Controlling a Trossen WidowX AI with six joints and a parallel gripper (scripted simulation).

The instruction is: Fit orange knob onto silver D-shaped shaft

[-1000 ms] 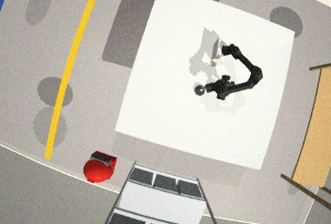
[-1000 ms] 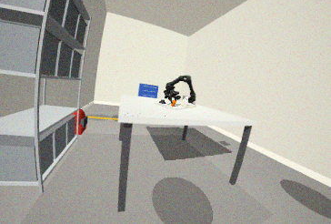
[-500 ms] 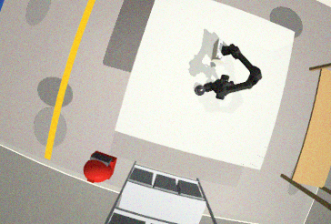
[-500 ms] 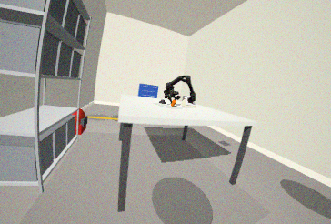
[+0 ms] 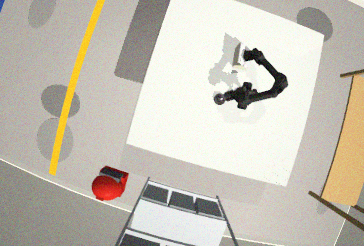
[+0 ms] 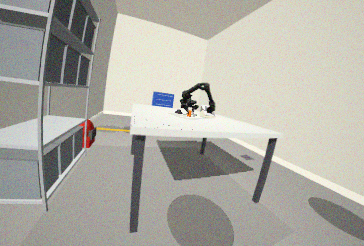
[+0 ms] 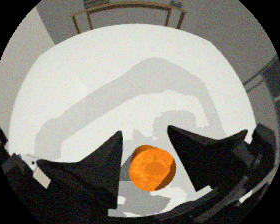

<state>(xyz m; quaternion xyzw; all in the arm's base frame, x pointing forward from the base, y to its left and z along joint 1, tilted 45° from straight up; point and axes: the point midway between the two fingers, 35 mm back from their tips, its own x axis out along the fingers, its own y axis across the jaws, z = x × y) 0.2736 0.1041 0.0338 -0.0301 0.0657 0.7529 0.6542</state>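
Now: the orange knob 40 mm to the right of my gripper tip and 10 mm above it. Also, from my gripper tip: dark round pedestal (70 mm ahead, 190 mm to the right).
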